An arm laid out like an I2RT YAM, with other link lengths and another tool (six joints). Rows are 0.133 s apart.
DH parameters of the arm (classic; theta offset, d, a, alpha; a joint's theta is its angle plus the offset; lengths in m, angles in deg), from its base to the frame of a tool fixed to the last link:
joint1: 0 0.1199 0.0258 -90
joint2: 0 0 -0.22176 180
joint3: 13.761 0 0.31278 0
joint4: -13.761 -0.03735 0.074 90
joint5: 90 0.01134 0 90
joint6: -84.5 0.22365 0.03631 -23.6
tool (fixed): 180 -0.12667 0 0
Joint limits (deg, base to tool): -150..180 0..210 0..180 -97..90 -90..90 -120..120
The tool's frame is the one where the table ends.
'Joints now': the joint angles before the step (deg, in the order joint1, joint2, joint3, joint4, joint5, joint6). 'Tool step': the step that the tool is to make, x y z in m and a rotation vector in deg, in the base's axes. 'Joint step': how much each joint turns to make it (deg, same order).
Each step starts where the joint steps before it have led.
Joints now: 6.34, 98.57, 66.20, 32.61, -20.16, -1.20
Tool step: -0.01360, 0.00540, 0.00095, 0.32, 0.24, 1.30
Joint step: 0.71, -2.74, -2.83, 0.02, -0.58, 0.37
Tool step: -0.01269, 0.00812, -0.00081, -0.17, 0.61, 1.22
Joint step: 1.09, -2.45, -2.39, -0.72, -0.13, -0.09
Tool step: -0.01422, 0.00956, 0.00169, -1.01, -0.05, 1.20
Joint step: 1.30, -2.88, -2.20, -1.17, 0.11, -1.07
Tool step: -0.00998, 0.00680, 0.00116, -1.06, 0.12, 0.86
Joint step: 0.94, -2.10, -1.32, -1.47, 0.10, -1.09
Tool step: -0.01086, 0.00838, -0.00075, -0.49, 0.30, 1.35
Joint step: 1.19, -1.77, -1.50, -0.83, -0.15, -0.46
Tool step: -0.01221, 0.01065, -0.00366, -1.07, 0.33, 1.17
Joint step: 1.61, -1.83, -1.77, -0.96, 0.48, -1.02
